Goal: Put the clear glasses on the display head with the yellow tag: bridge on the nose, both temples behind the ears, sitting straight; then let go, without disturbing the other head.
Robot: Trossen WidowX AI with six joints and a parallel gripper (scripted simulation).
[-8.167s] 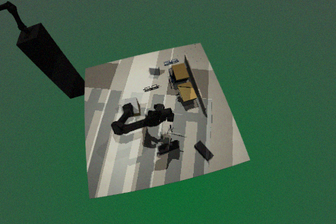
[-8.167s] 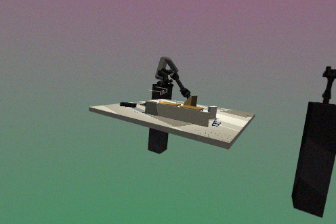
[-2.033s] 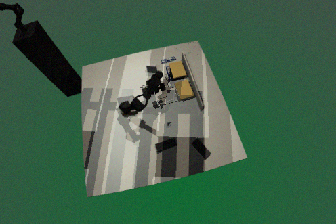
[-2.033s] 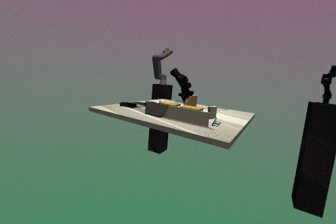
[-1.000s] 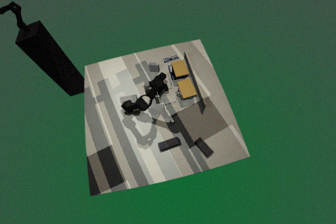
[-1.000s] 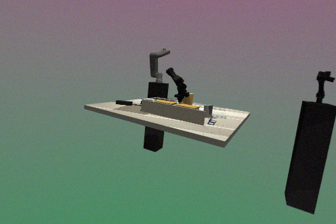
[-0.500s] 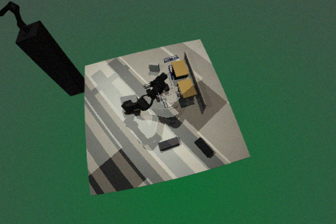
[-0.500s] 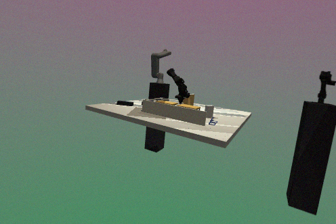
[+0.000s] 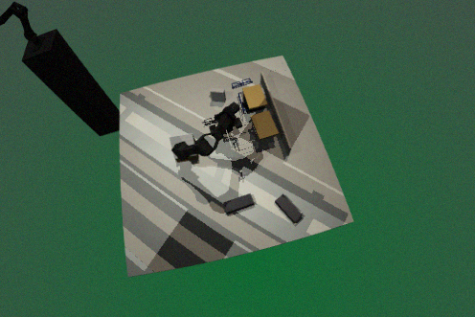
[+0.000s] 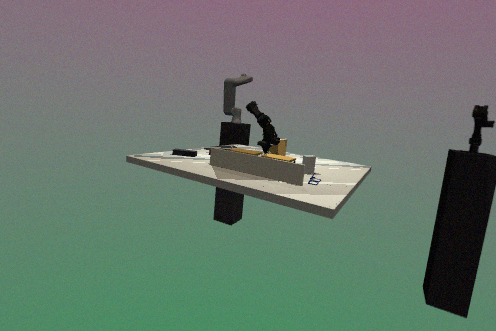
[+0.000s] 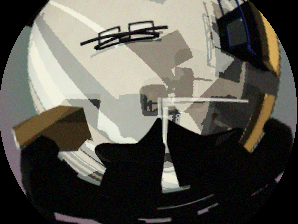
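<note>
Now: gripper tip 20 cm short of the display head, 3 cm to the left of it and 1 cm above it. From my gripper tip the other things lie so: low grey wall 33 cm ahead, 7 cm to the left, 1 cm below; then grey box 2 cm ahead, 31 cm to the left, 1 cm below.
</note>
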